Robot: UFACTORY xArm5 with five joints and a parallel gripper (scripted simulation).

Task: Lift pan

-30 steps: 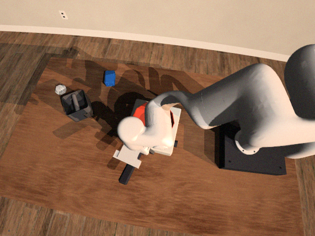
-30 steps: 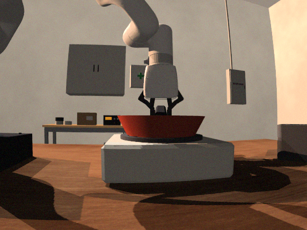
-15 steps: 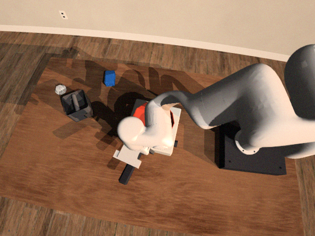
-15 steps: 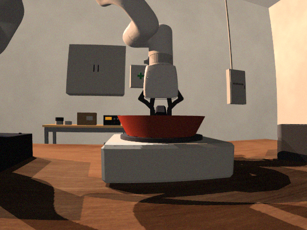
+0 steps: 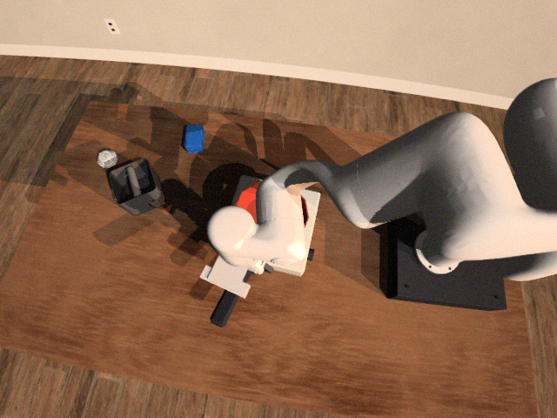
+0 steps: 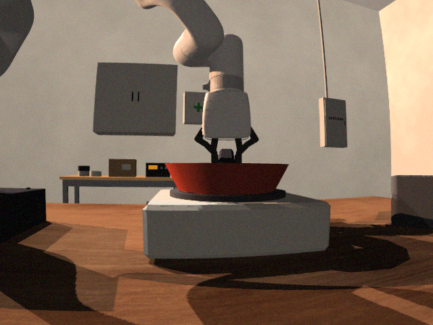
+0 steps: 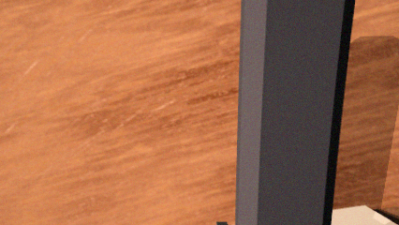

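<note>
The pan is 80 mm to the right of my hand, 20 mm behind it and 10 mm below it. Round my hand: blue block 420 mm to the right, 250 mm ahead, 100 mm below; small white jar 540 mm ahead, 320 mm to the right, 110 mm below; hot plate 130 mm to the right, 90 mm below, 60 mm behind.
</note>
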